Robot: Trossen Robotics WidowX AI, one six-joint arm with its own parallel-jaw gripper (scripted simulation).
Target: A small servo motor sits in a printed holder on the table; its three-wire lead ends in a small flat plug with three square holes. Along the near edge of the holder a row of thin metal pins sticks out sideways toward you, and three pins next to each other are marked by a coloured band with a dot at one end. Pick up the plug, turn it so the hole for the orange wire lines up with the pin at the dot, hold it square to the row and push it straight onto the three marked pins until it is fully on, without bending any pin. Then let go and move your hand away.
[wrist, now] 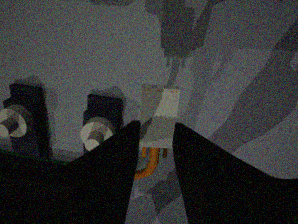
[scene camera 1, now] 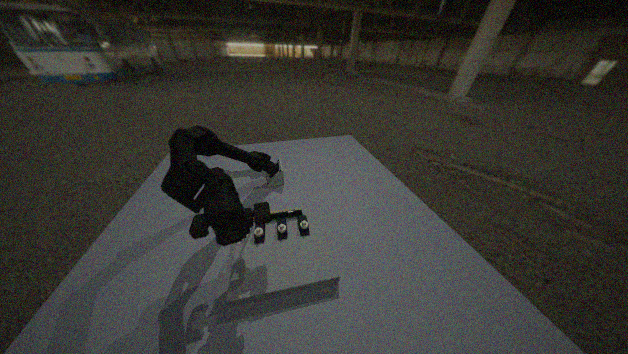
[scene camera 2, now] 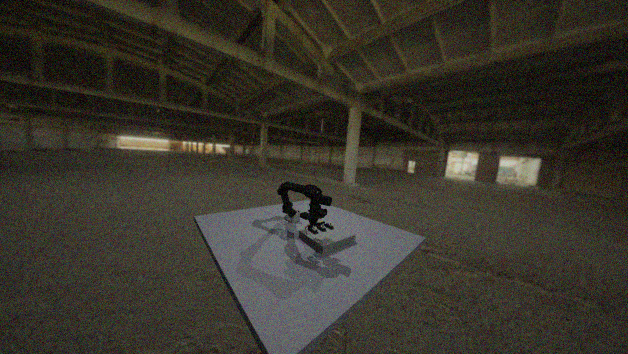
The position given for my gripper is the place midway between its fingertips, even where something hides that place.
I see my gripper (scene camera 1: 241,236).
My gripper shows as well in the wrist view (wrist: 156,129).
